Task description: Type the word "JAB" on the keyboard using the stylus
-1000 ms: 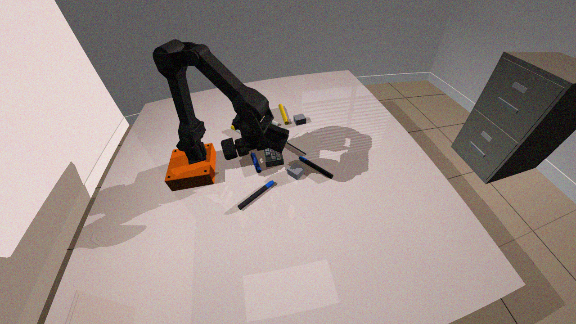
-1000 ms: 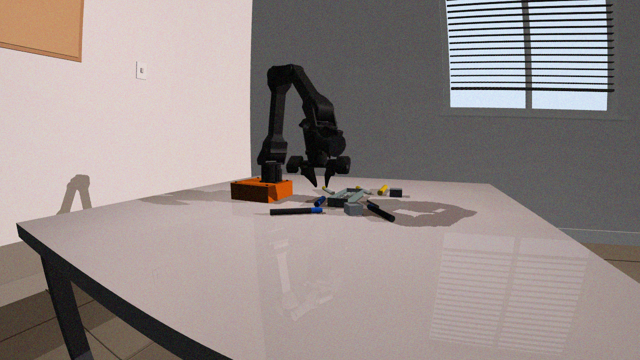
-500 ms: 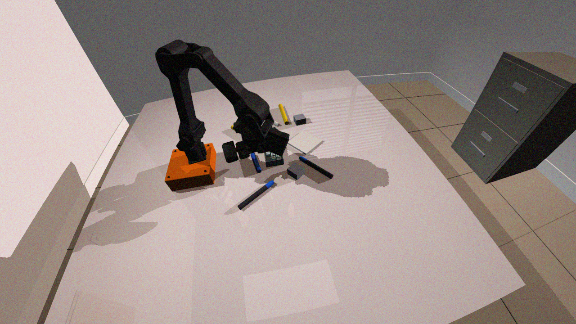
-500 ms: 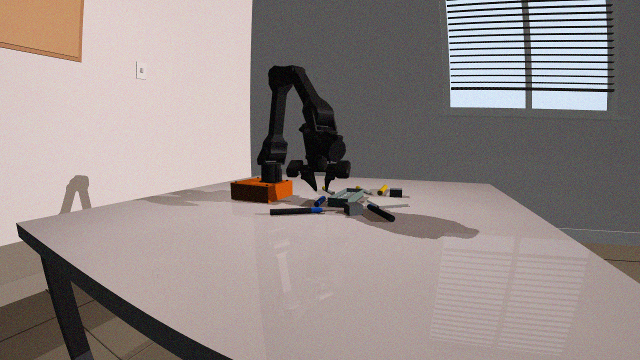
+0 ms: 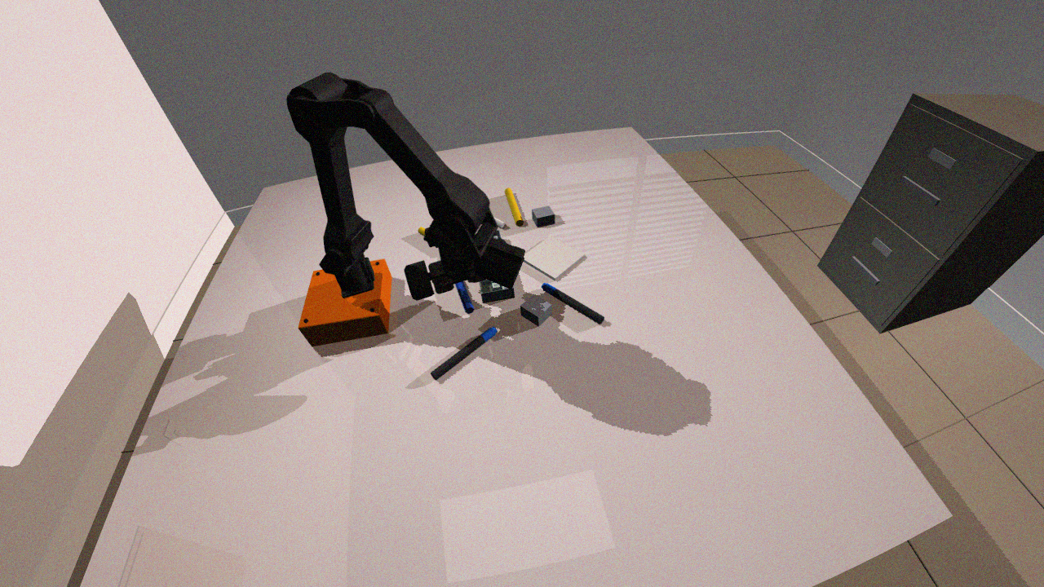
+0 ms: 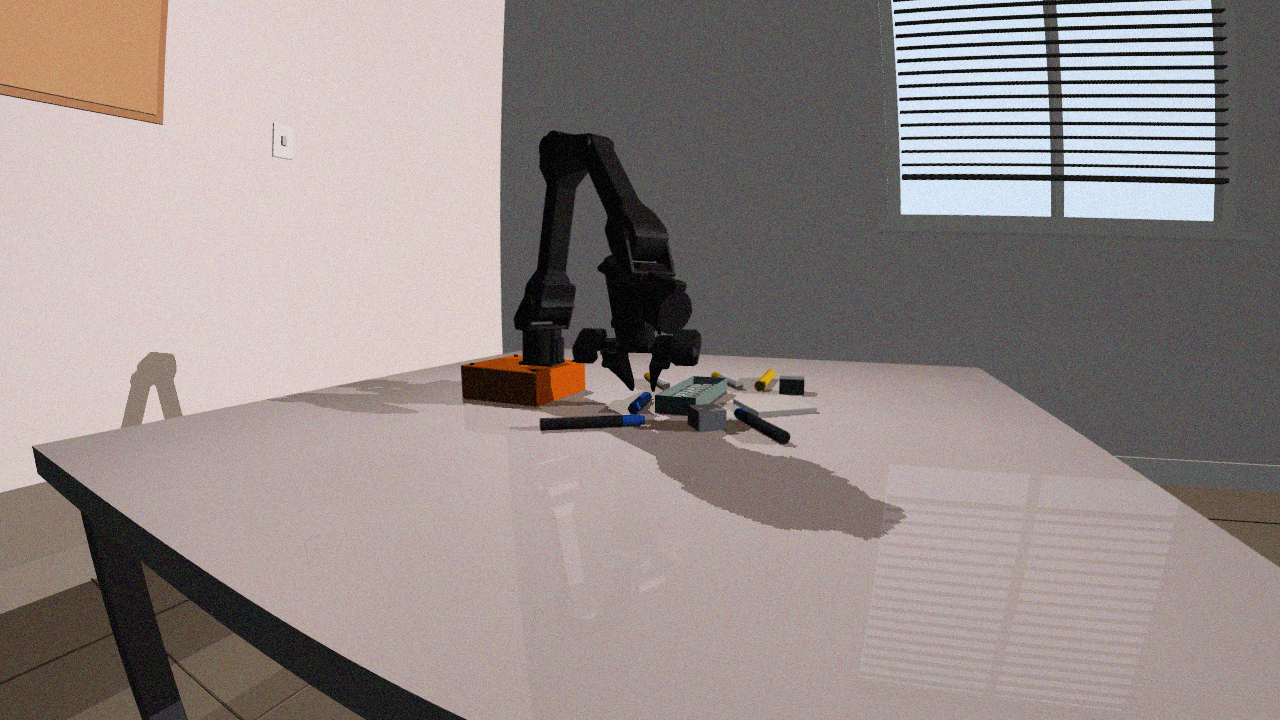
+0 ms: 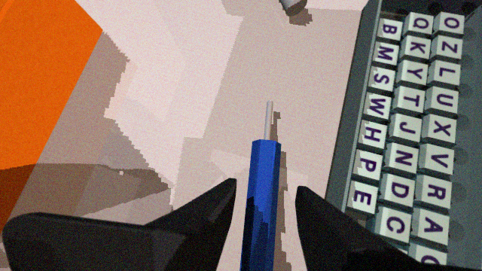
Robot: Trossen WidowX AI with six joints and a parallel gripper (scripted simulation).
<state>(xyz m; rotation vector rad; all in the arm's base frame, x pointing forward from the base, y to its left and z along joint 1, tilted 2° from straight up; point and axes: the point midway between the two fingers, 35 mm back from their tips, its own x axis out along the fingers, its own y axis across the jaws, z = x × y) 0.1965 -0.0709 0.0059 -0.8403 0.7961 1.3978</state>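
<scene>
Now: gripper tip 2 cm to the right of the stylus and 2 cm above it. Round my gripper tip: yellow marker 23 cm to the left, 19 cm ahead, 2 cm below; white pad 21 cm ahead, 2 cm to the left, 2 cm below; grey cube 12 cm to the right, 11 cm ahead, 1 cm below.
</scene>
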